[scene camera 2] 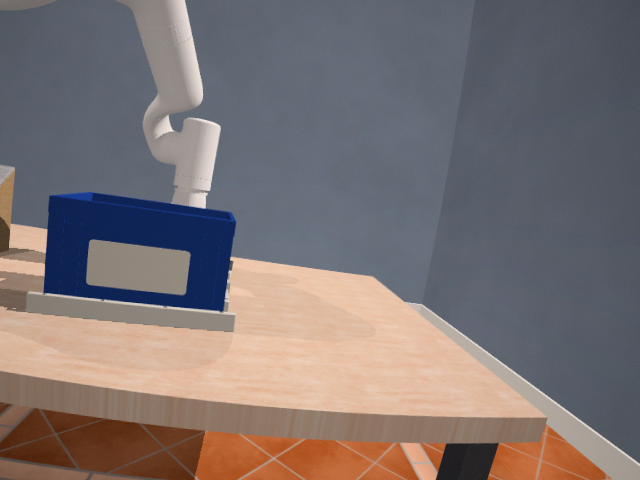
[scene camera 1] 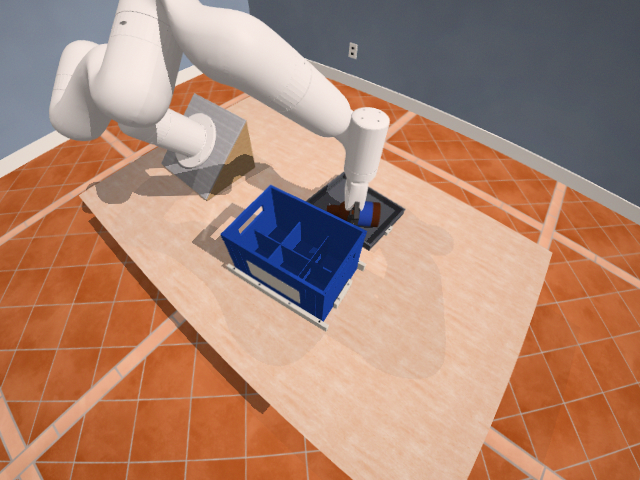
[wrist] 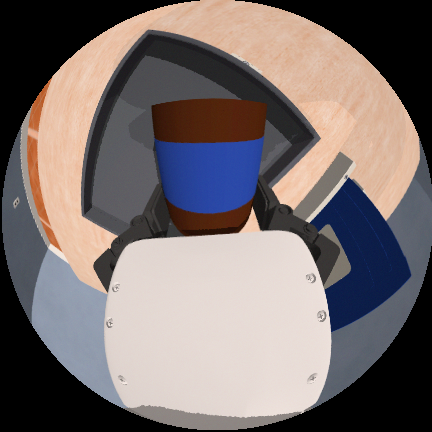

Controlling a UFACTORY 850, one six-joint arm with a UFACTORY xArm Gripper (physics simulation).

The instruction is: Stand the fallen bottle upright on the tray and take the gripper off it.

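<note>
The brown bottle (scene camera 1: 368,214) (wrist: 209,175) with a blue band lies on its side on the dark grey tray (scene camera 1: 391,200) (wrist: 112,170). Its base points right in scene camera 1, and its neck end is mostly hidden under the gripper. My gripper (scene camera 1: 355,210) (wrist: 209,191) points down over the bottle, and its black fingers are shut on the bottle's body, one on each side, near the shoulder end of the blue band. In scene camera 2 the bottle, the tray and the fingers are hidden behind the blue crate.
The blue crate (scene camera 1: 315,303) (scene camera 2: 211,258) (wrist: 370,250) with dividers stands beside the tray, close to the gripper. A pale rail (scene camera 1: 279,297) (scene camera 2: 129,311) runs along the crate's foot. The arm's wedge-shaped base (scene camera 1: 232,160) stands at the back left of the table.
</note>
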